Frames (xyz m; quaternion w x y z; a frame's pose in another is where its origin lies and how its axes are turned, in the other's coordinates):
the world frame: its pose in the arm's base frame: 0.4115 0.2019 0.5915 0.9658 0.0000 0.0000 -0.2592
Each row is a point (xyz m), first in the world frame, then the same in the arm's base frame.
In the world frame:
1: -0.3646 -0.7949 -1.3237
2: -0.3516 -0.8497 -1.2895
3: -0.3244 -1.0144 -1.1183
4: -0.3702 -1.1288 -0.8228
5: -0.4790 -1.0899 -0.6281
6: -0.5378 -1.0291 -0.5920
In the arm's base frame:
1: -0.3021 -0.3036 -0.7322
2: -0.3183 -0.3576 -0.6980
3: -0.3772 -0.5138 -0.5268
4: -0.4741 -0.5899 -0.2313
5: -0.5488 -0.5017 -0.0366
6: -0.5693 -0.4196 -0.0005

